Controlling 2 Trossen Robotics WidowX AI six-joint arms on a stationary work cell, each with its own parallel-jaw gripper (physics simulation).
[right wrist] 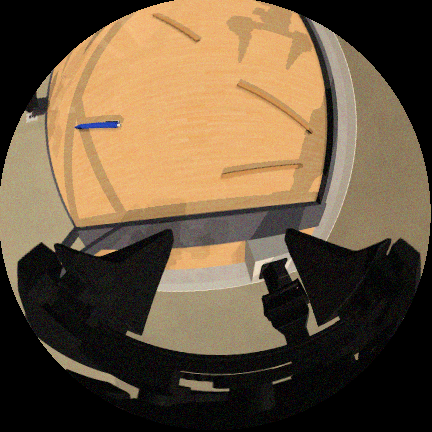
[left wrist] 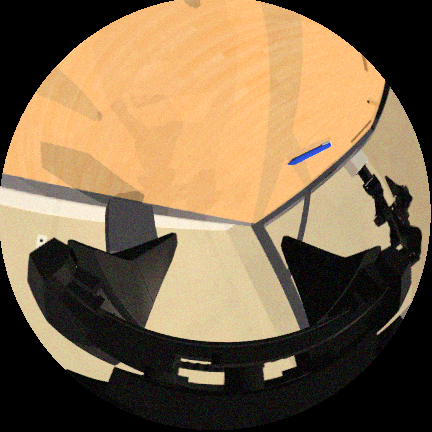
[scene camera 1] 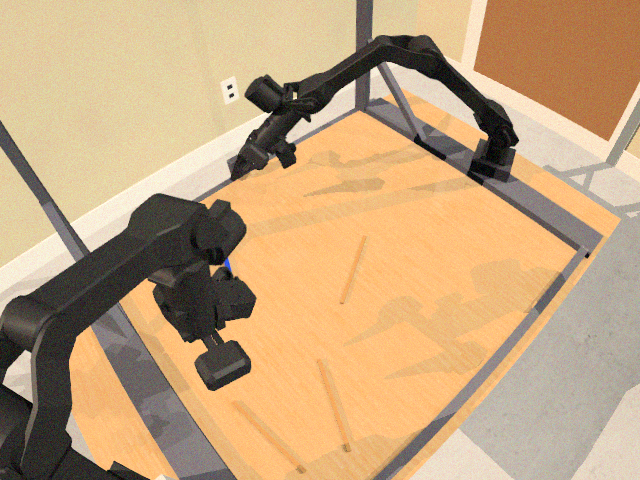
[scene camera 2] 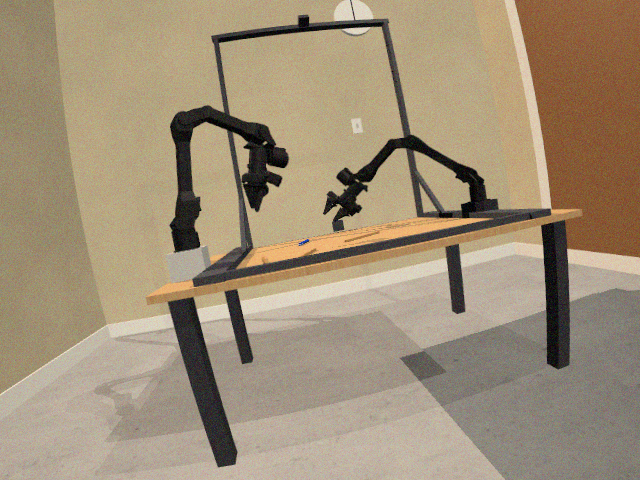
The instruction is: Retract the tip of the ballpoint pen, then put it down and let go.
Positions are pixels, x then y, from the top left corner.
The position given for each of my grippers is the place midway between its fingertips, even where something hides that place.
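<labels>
My left gripper [scene camera 1: 234,174] is open and holds nothing. My right gripper [scene camera 1: 206,362] is open; my right gripper holds nothing.
</labels>
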